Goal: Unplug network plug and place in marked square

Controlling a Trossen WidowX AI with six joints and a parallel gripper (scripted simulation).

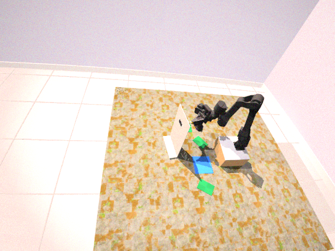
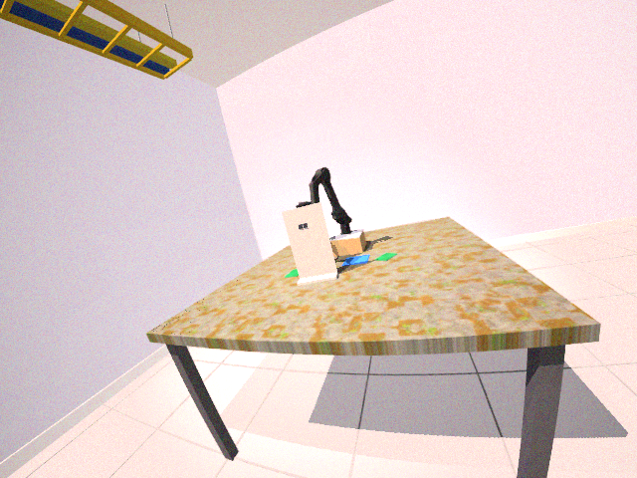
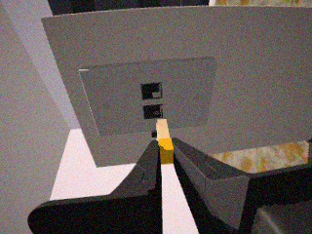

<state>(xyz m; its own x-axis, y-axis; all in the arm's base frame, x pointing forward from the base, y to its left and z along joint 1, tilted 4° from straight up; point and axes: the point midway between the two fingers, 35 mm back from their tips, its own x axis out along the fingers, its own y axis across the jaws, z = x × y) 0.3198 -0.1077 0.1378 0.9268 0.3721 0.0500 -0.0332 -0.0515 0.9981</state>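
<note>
Now: the blue marked square 23 cm below my gripper tip, 16 cm to the left of it and 11 cm behind it. From my gripper tip the other things lie so: yellowish plug (1 cm ahead); then cream panel (9 cm below, 7 cm ahead, 1 cm to the left).
</note>
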